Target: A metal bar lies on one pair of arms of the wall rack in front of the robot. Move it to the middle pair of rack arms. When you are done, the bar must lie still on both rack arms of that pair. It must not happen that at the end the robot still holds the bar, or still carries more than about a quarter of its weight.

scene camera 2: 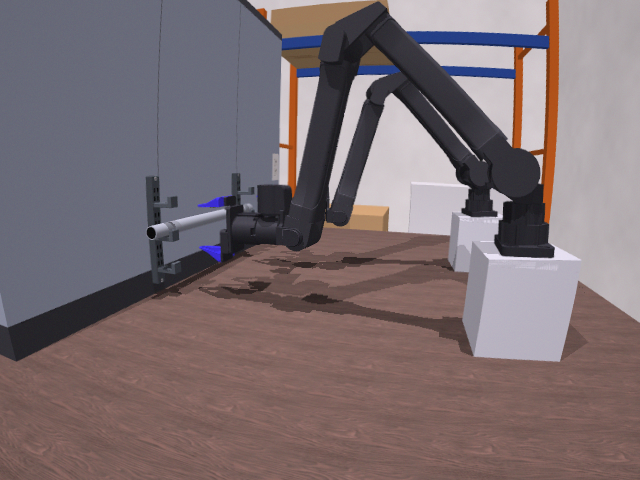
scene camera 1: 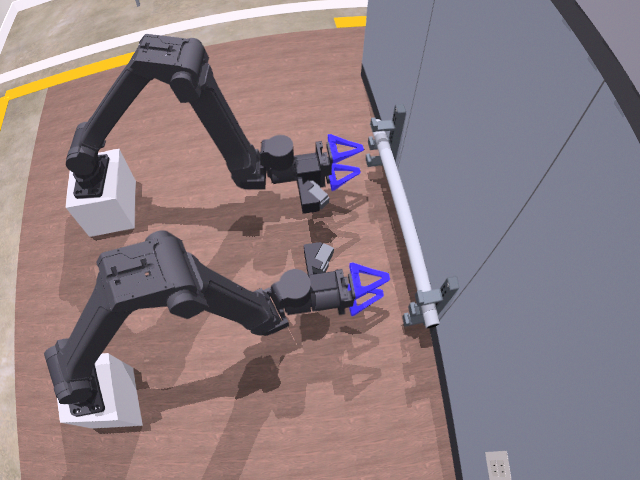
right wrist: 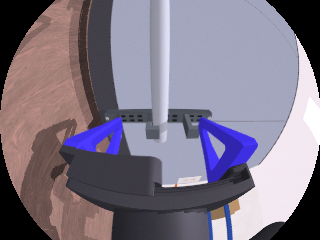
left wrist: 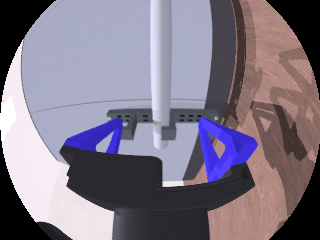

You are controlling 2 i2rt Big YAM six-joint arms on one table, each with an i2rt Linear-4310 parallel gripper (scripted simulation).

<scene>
I see my left gripper (scene camera 2: 199,226), my right gripper (scene camera 1: 386,285), a metal bar (scene camera 1: 404,214) and a grey wall panel (scene camera 1: 533,349).
The metal bar is seen too in scene camera 2 (scene camera 2: 157,231). My left gripper also shows in scene camera 1 (scene camera 1: 361,159) and in the left wrist view (left wrist: 160,121). My right gripper also shows in the right wrist view (right wrist: 160,121).
</scene>
